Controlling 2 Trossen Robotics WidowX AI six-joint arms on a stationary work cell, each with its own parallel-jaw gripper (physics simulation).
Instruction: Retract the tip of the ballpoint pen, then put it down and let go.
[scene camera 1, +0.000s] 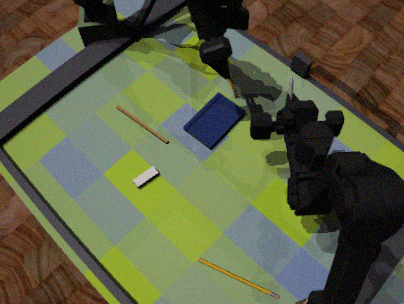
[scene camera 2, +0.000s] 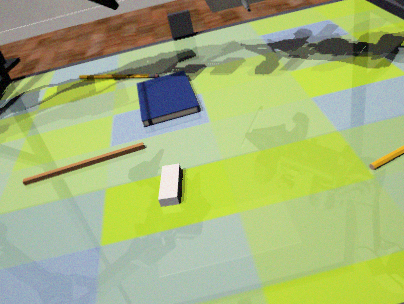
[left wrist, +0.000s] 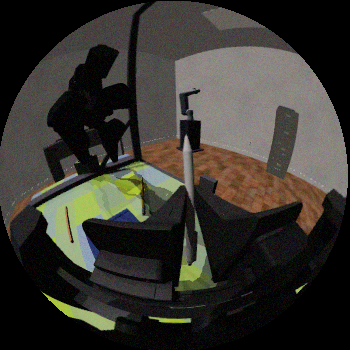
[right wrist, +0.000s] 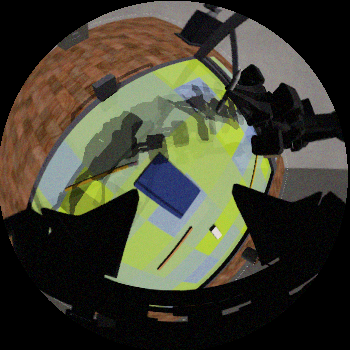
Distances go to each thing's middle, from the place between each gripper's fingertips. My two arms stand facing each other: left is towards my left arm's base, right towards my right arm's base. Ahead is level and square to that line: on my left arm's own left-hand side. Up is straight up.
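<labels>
Ballpoint pen (left wrist: 191, 235): my left gripper is 1 cm above it and 1 cm to the right of it. By its middle, the ballpoint pen is nearer to my left gripper than to my right gripper.
Ballpoint pen again: my right gripper is 1 cm above it, 14 cm to the right of it and 7 cm past it.
</labels>
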